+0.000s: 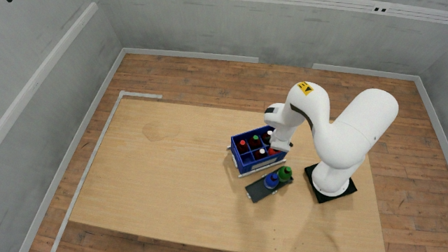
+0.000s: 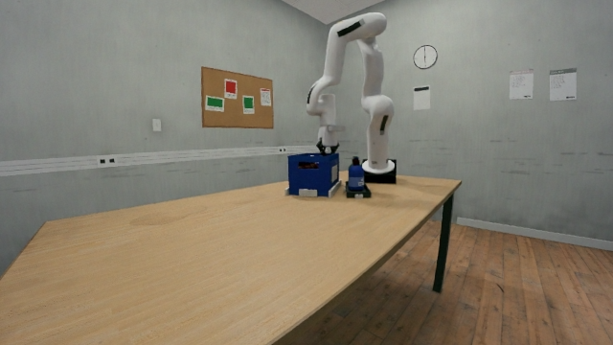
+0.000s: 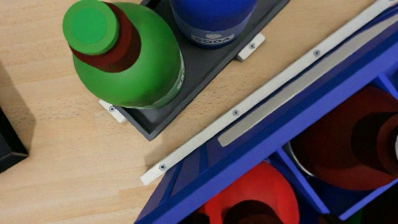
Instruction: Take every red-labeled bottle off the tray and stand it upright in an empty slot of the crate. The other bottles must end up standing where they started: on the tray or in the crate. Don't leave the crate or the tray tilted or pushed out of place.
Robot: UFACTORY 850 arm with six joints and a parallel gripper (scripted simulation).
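My hand is 70 mm above the red-labeled bottle. Also, from my hand: blue-labeled bottle 20 mm ahead, 170 mm to the left, 70 mm below; green-labeled bottle 60 mm behind, 130 mm to the left, 70 mm below; blue crate 100 mm ahead, 10 mm to the right, 80 mm below.
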